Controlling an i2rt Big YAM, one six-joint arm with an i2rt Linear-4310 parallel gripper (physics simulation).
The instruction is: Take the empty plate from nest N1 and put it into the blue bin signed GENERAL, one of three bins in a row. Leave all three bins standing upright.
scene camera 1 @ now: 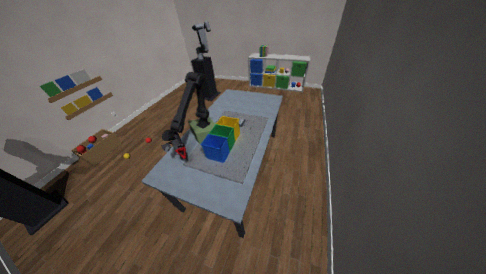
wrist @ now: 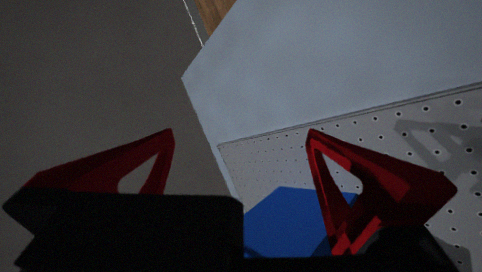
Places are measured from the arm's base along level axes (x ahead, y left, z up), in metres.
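Pixels of known places: gripper, fingertip midpoint: (scene camera 1: 184, 158) (wrist: 240, 136); arm's base at its link origin: (scene camera 1: 203, 124).
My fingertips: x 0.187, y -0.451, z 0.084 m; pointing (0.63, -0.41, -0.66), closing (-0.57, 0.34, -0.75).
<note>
Ahead of a thing's pixels: the offset from my fingertips to its middle. Level surfaces: height alone.
The blue bin {0.103 m ahead, 0.233 m left, 0.094 m down} (scene camera 1: 216, 150) (wrist: 285, 220) stands upright at the near end of a row of three; in the wrist view it shows partly, behind the right finger. The green bin {0.091 m ahead, 0.365 m left, 0.094 m down} (scene camera 1: 223, 132) and the yellow bin {0.080 m ahead, 0.498 m left, 0.094 m down} (scene camera 1: 229, 121) stand upright behind it in scene camera 1. My gripper (scene camera 1: 181, 153) (wrist: 240, 136) is open with nothing between its red fingers. In scene camera 1 it is to the left of the blue bin, near the table's left edge. The empty plate and nest N1 cannot be made out in either view, and no bin sign is readable.
The bins stand on a grey perforated board {0.184 m down} (scene camera 1: 242, 167) (wrist: 270, 162) on the blue-grey table {0.197 m down} (scene camera 1: 215, 196) (wrist: 300, 75). A small grey object {0.050 m ahead, 0.717 m left, 0.165 m down} (scene camera 1: 242, 122) is beside the yellow bin. The arm's green base block (scene camera 1: 199, 131) is left of the bins.
</note>
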